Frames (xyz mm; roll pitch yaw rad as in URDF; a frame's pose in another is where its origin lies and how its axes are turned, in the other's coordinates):
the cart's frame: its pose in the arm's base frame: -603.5 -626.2 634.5 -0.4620 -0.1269 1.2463
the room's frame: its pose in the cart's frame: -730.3 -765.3 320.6 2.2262 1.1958 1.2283
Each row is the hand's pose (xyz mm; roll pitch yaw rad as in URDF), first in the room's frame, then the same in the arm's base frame.
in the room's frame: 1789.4 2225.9 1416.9 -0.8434 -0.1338 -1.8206
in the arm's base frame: 686.8 1255.1 84.9 -2.1998 -0.1271 -1.2090
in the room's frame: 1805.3 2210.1 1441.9 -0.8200 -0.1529 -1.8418
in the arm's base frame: 717.7 1249.4 73.0 -2.1814 -0.1517 -1.1946
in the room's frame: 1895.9 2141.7 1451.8 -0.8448 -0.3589 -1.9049
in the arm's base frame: 762.4 1205.1 -22.0 -2.2613 -0.2494 -0.9993
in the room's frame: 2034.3 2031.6 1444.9 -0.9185 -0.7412 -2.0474
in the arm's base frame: 811.6 1126.6 -172.8 -2.5375 -0.3936 -0.6046
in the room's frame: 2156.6 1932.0 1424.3 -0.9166 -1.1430 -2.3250
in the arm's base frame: 842.0 1051.6 -309.8 -2.9603 -0.4506 -0.1357
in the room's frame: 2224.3 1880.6 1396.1 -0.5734 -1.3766 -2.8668
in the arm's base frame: 841.9 1009.5 -388.8 3.0195 -0.4041 0.1667
